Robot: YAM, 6 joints.
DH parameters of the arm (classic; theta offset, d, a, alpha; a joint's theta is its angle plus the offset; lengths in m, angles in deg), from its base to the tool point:
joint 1: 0 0.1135 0.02 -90
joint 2: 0 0 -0.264 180
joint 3: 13.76 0 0.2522 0
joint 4: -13.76 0 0.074 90
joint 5: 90 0 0 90
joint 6: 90 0.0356 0 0
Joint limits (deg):
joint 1: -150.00..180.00
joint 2: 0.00..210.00
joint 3: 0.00..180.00
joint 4: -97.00..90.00
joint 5: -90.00..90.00
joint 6: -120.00..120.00
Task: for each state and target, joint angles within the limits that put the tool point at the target. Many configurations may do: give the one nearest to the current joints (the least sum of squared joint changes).
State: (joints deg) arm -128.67 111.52 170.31 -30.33 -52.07 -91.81
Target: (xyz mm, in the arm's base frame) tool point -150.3 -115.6 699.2
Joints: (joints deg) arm -149.32 105.90 173.78 -13.65 -39.67 -91.81
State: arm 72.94 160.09 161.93 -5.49 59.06 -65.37
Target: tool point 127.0 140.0 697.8
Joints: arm 56.46 112.13 180.00 3.33 53.22 -65.37
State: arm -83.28 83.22 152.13 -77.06 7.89 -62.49
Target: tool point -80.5 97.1 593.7
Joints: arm -54.85 57.54 159.17 -85.75 16.18 -62.49
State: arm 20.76 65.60 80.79 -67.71 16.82 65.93
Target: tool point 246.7 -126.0 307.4
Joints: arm -24.33 83.30 76.84 -63.13 21.71 65.93
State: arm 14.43 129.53 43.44 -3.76 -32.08 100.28
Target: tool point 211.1 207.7 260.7
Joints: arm 40.23 77.76 51.40 -6.87 -38.69 100.28
